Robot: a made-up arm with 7 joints.
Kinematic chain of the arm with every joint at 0, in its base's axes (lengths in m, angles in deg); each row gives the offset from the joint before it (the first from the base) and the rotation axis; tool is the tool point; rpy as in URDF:
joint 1: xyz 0 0 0.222 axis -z
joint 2: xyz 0 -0.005 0.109 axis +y
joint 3: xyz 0 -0.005 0.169 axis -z
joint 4: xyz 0 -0.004 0.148 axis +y
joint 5: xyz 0 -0.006 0.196 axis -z
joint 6: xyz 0 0 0.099 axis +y
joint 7: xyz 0 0 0.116 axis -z
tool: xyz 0 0 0 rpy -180 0 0
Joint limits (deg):
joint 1: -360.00..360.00
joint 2: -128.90..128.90
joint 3: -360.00..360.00
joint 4: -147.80..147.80
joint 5: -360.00..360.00
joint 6: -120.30..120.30
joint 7: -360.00..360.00
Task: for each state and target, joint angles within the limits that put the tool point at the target. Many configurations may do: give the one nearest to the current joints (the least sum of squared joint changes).
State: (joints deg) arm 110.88 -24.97 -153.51 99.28 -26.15 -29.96 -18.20
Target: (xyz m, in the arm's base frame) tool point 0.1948 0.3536 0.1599
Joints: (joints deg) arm 103.61 -52.81 -167.02 111.74 -25.34 -23.37 -18.20
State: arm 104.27 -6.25 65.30 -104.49 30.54 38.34 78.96
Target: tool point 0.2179 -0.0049 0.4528
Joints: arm 126.32 37.71 61.95 -147.80 46.64 40.22 78.96
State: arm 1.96 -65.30 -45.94 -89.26 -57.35 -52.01 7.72
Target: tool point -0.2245 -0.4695 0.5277
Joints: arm -18.27 -49.12 -63.31 -71.05 -62.87 -47.63 7.72
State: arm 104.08 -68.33 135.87 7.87 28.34 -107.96 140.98
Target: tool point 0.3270 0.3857 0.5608
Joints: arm 124.02 -75.54 130.91 -5.25 23.90 -120.30 140.98
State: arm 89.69 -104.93 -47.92 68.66 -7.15 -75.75 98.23
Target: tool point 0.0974 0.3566 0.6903
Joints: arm 83.40 -80.57 -32.86 95.09 -14.23 -76.42 98.23
